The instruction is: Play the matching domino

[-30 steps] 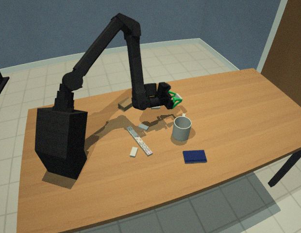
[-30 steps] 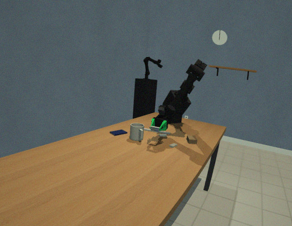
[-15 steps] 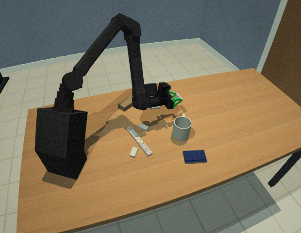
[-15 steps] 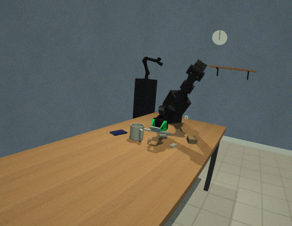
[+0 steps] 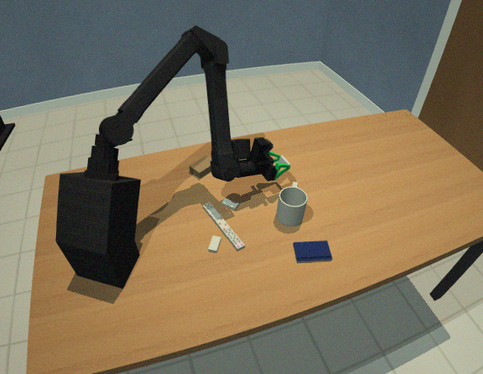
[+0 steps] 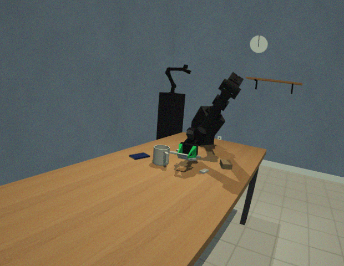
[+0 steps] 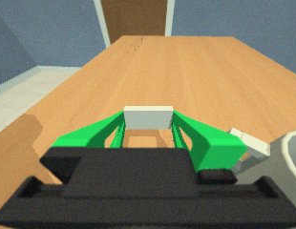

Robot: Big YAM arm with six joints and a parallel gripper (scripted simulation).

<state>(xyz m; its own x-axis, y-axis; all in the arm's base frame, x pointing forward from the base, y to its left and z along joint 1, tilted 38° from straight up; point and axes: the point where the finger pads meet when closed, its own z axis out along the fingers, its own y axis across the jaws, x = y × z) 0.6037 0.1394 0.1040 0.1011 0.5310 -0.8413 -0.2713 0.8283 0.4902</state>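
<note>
The grey tile lies 110 mm behind my hand, 80 mm to the left of it and 90 mm below it. From my hand the other things lie so: brown block: 290 mm behind, 120 mm to the left, 80 mm below.
</note>
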